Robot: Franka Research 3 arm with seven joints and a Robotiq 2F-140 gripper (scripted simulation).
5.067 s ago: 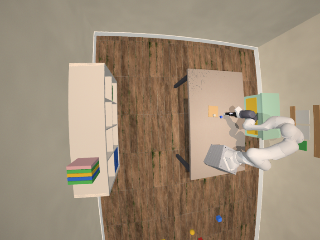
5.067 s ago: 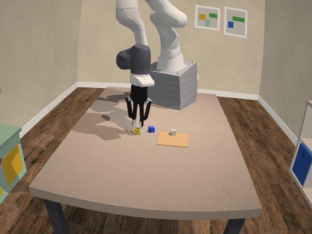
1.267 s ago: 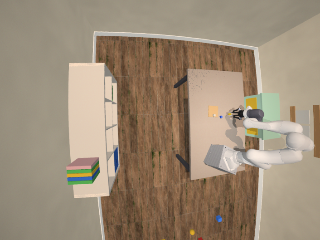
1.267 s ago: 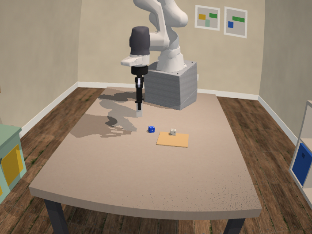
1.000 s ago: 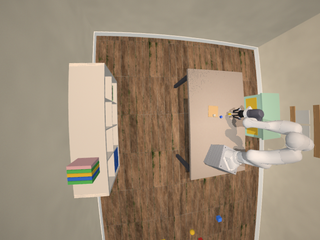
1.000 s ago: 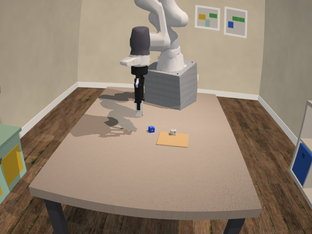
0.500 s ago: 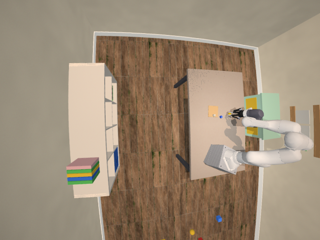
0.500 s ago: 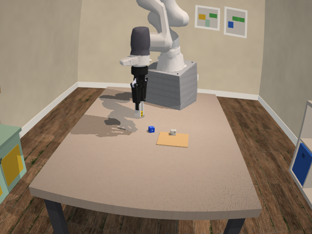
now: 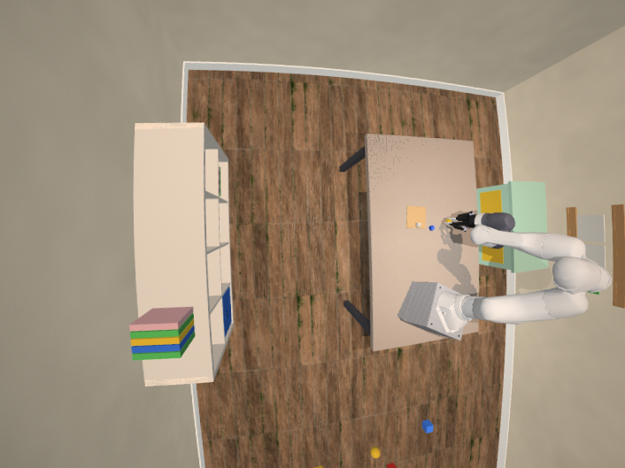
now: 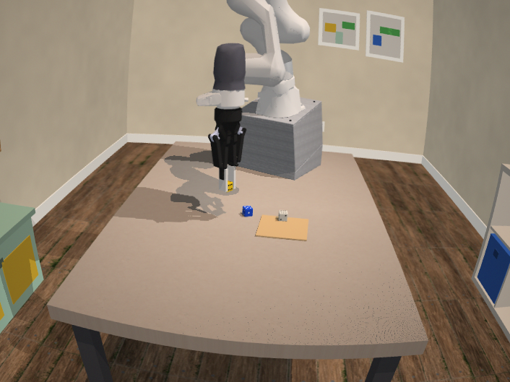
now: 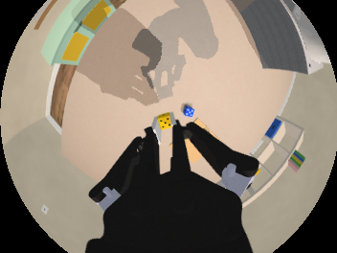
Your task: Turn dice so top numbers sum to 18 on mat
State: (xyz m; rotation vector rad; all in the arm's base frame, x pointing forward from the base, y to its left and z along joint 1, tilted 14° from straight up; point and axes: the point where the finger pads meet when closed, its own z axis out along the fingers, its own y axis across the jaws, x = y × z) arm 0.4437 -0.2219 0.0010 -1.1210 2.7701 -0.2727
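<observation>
Right now the blue die is 30 mm behind my hand, 70 mm to the left of it and 110 mm below it. The rest, counted from my hand: white die: 20 mm ahead, 160 mm to the left, 110 mm below; then yellow die: 20 mm below; then mat: 60 mm ahead, 160 mm to the left, 120 mm below.
</observation>
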